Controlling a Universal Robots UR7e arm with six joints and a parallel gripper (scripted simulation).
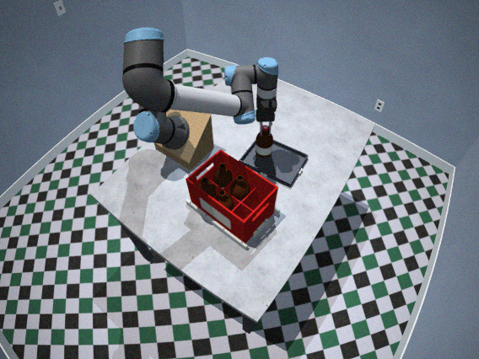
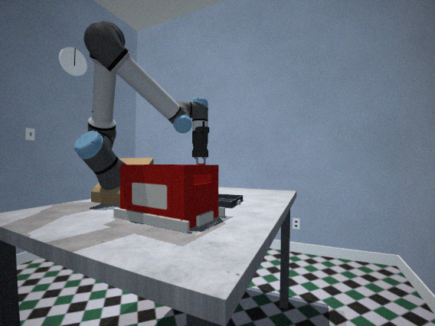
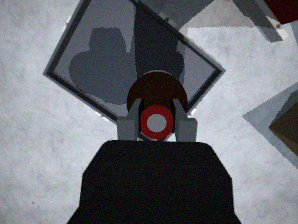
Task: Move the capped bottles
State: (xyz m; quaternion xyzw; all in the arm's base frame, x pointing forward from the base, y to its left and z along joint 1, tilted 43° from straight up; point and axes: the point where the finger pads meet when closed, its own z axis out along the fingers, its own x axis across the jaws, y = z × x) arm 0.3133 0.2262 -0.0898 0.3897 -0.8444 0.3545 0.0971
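My hand is 6 cm above the capped bottle. The rest, counted from my hand: dark tray (5 cm ahead, 1 cm to the left, 15 cm below); crate (9 cm ahead, 29 cm to the right, 8 cm below).
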